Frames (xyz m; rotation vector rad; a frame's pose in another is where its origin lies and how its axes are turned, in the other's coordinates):
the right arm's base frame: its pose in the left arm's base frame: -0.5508 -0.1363 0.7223 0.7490 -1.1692 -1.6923
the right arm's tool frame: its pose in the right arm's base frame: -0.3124 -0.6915 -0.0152 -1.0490 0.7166 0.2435
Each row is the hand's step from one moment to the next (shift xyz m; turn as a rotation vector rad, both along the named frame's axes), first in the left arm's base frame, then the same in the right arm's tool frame.
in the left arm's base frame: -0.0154 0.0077 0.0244 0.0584 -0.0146 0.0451
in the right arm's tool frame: -0.0189 -0.0091 0.0213 0.0091 0.0635 0.0392
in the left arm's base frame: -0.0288 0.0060 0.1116 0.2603 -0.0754 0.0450
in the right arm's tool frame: -0.0511 -0.0051 0.1033 0.1055 0.2510 0.0364
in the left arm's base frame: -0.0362 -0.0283 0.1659 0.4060 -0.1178 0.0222
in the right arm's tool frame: -0.0407 -0.0064 0.1671 0.1819 0.3820 0.0130
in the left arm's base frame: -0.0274 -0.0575 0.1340 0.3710 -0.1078 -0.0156
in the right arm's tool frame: -0.0009 -0.0082 0.1481 0.1792 0.3420 -0.0208
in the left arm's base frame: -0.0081 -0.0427 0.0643 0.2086 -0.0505 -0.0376
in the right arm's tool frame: 0.0144 -0.0011 0.0763 0.1018 0.1880 -0.0419
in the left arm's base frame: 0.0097 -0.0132 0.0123 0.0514 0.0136 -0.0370
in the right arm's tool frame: 0.0096 0.0100 0.0151 0.0112 0.0445 -0.0457
